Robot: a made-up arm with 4 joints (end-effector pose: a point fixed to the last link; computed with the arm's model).
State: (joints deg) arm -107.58 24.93 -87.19 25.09
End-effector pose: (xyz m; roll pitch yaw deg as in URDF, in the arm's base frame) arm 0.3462 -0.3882 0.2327 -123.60 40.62 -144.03
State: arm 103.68 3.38 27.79 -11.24
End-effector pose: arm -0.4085 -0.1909 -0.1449 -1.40 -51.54 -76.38
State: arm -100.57 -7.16 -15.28 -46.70
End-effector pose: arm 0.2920 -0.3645 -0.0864 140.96 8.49 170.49
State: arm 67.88 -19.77 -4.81 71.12
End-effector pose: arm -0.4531 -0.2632 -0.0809 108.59 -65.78 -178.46
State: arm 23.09 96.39 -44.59 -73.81
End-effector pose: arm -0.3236 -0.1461 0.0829 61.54 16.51 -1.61
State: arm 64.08 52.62 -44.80 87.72
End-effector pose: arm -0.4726 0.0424 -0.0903 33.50 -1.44 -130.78
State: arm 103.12 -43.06 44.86 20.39
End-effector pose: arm -0.3375 -0.1886 -0.2021 114.00 -53.01 138.03
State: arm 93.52 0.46 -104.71 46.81
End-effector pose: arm -0.2540 -0.4716 -0.2356 71.87 -60.96 -40.97
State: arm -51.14 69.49 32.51 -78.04
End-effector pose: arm 0.0740 -0.2470 0.3623 -139.54 13.42 -178.17
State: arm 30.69 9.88 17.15 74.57
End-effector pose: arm -0.4295 -0.0818 0.1355 -95.37 -82.81 -11.85
